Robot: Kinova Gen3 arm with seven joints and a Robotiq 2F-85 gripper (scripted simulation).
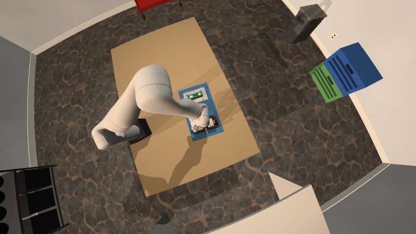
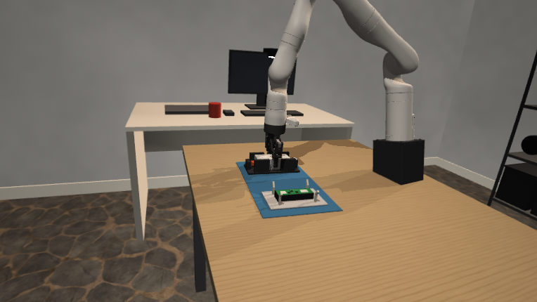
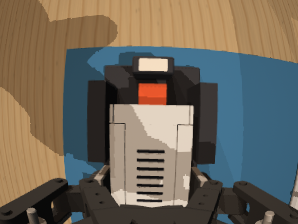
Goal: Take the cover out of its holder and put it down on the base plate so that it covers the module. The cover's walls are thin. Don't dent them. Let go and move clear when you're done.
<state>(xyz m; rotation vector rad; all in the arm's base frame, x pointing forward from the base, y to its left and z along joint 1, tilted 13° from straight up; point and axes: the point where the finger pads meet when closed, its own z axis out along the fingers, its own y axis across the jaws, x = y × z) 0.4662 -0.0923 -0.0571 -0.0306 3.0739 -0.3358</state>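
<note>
Right now the cover is right at my hand.
</note>
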